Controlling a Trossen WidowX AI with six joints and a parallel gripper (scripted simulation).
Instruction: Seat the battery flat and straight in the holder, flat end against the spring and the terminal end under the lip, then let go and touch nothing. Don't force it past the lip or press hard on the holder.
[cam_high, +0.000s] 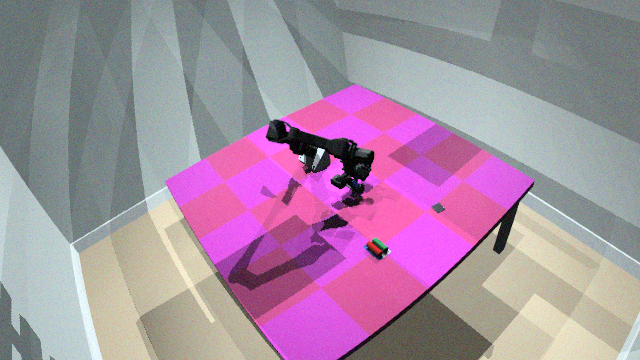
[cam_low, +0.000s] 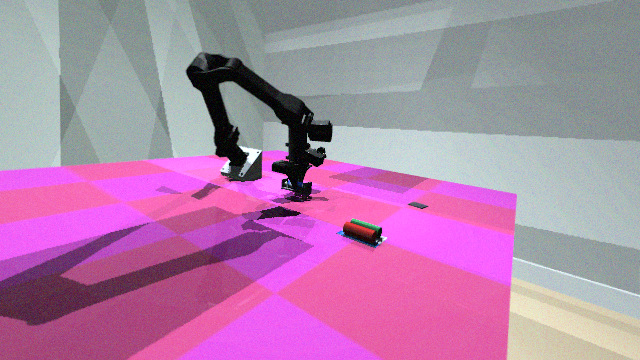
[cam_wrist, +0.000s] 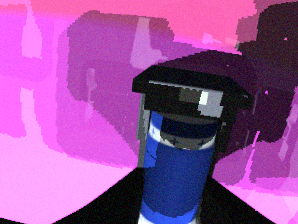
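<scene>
Right now my gripper tip is 1 cm below the blue battery. Also, from my gripper tip: dark flat plate (36 cm ahead, 12 cm to the left, 1 cm below).
</scene>
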